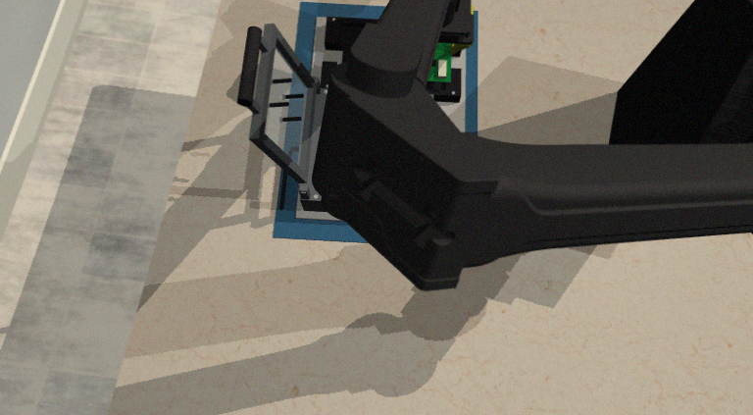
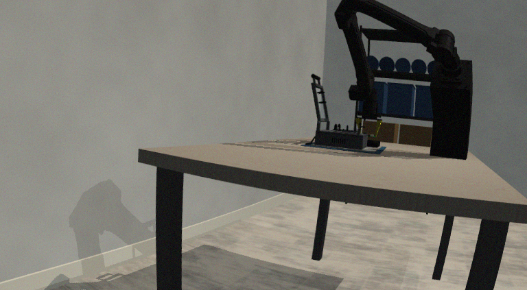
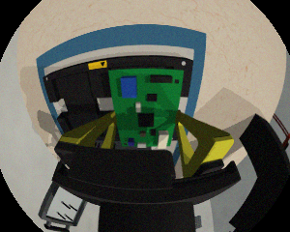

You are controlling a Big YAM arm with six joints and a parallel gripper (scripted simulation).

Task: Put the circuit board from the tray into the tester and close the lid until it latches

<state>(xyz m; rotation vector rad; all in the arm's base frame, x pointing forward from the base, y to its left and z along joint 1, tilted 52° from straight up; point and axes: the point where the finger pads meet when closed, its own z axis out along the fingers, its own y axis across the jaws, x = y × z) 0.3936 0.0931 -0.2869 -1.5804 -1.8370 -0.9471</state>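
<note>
The see-through lid is 160 mm ahead of my hand, 200 mm to the left of it and 130 mm above it. Also, from my hand: green circuit board (right at my hand).
</note>
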